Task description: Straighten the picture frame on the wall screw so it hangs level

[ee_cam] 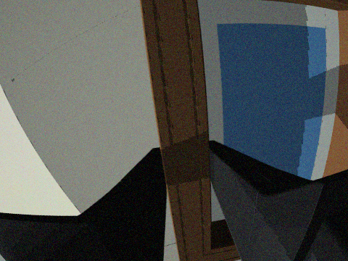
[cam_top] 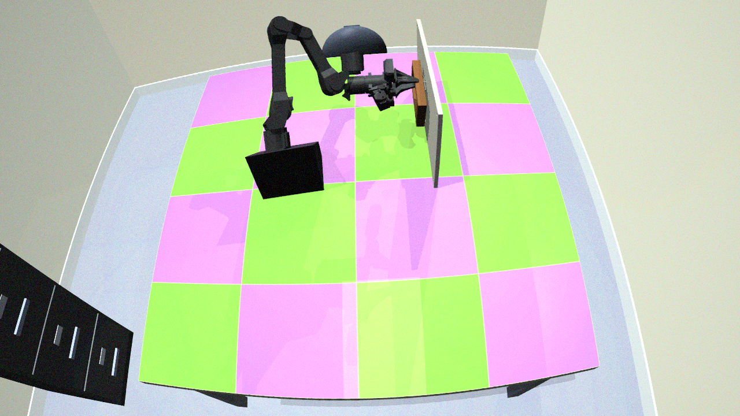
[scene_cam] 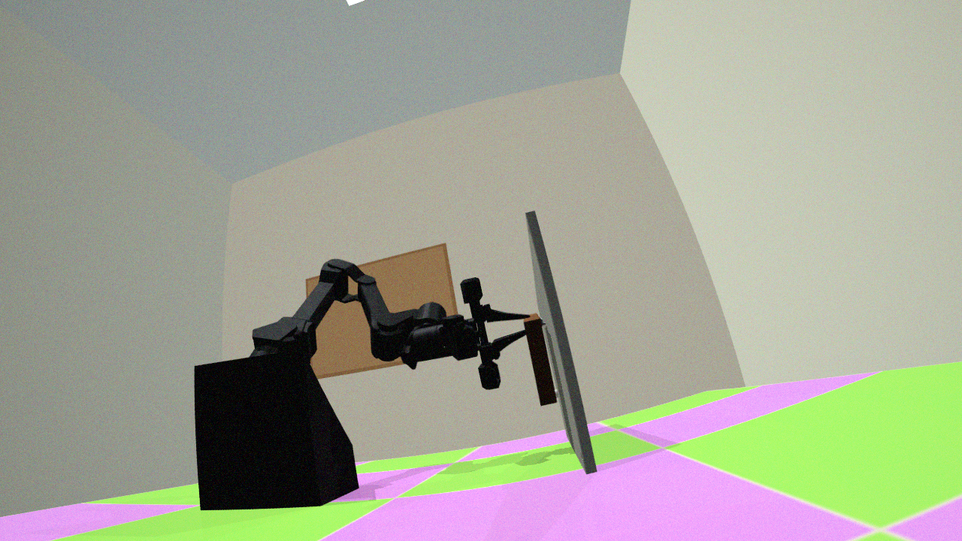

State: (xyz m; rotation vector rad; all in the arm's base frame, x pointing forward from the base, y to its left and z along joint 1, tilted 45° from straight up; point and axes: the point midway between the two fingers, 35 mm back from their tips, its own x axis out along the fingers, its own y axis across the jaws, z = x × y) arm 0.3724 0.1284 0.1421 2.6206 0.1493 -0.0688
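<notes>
Now: the picture frame 1 cm ahead of my gripper tip, 1 cm to the left of it and 5 cm below it. The rest, counted from my gripper tip: wall panel: 2 cm ahead, 1 cm to the left, 7 cm below.
</notes>
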